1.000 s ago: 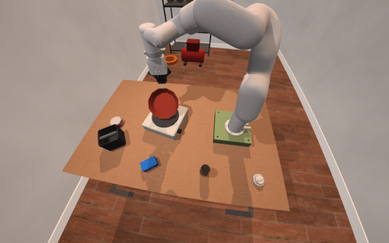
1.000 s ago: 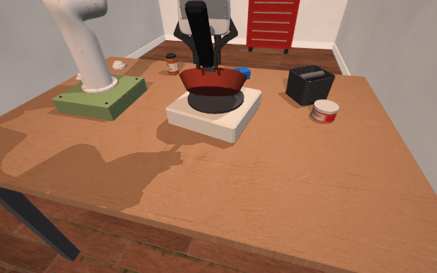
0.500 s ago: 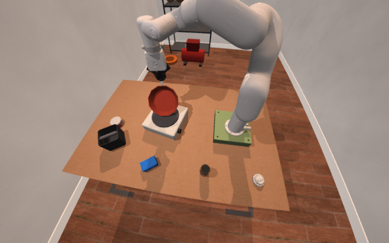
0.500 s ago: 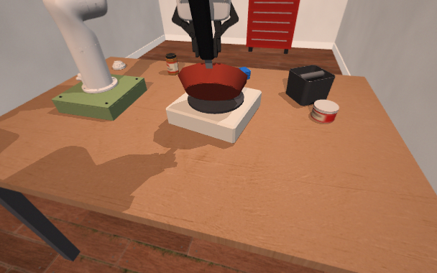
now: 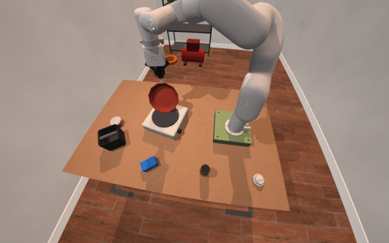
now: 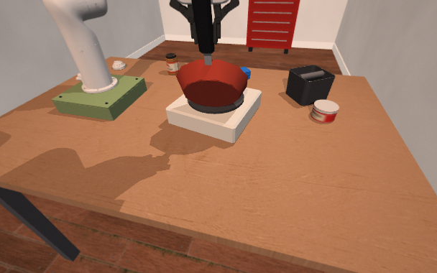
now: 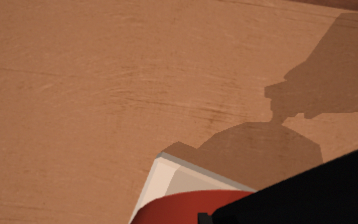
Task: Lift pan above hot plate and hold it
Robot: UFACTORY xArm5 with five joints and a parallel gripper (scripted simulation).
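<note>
Right now the red pan is 30 mm to the left of my hand and 100 mm below it. From my hand the other things lie so: blue block: 10 mm ahead, 460 mm to the left, 290 mm below; then hot plate: 40 mm behind, 150 mm to the left, 270 mm below; then white disc: 620 mm behind, 470 mm to the left, 290 mm below.
</note>
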